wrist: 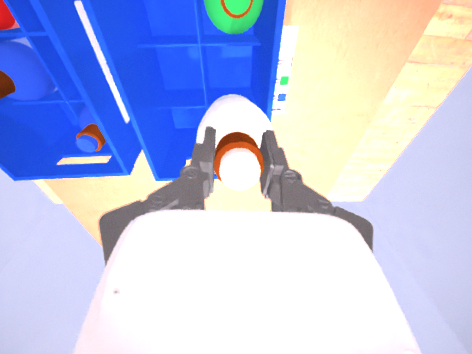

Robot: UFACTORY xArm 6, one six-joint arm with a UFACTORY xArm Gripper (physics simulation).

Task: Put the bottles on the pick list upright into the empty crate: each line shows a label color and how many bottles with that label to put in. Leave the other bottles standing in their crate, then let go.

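Places are measured from the arm's base along level axes (x ahead, y left, z up), in centimetres.
Where they show: gripper, fingertip midpoint: (237,144).
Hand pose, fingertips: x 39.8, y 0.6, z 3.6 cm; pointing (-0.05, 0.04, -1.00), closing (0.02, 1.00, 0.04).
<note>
After its pixels a point has its place.
My gripper (237,144) @[x 39.8, y 0.6, z 3.6 cm] is shut on the neck of a brown bottle with a white cap and a white body (233,112) @[x 38.1, y 0.2, z 1.8 cm]. The bottle is over the near right corner of the right blue crate (277,60) @[x 36.2, y 5.5, z -7.7 cm]; its base is hidden, so its height is unclear. A green bottle (234,17) @[x 33.0, y 0.7, z -10.0 cm] stands in the right crate, in the right column at the top of the view. The left blue crate (70,176) @[x 54.0, y -24.9, z -7.7 cm] holds a blue bottle (25,70) @[x 40.1, y -27.1, z -13.9 cm], a smaller-looking blue-capped bottle (88,142) @[x 48.2, y -20.1, z -8.9 cm] and a red one (5,16) @[x 34.5, y -27.5, z -16.1 cm], cut off at the edge. The pick list (285,65) @[x 40.3, y 12.0, z -25.0 cm] is partly hidden; green and blue squares show.
The two crates lie side by side, with a white strip (102,62) @[x 38.8, y -16.6, z -14.0 cm] along the right crate's left wall. Thin blue dividers split both crates into compartments. The wooden table (345,100) @[x 46.6, y 27.7, z -25.2 cm] extends to the right, and its edge shows at the lower right.
</note>
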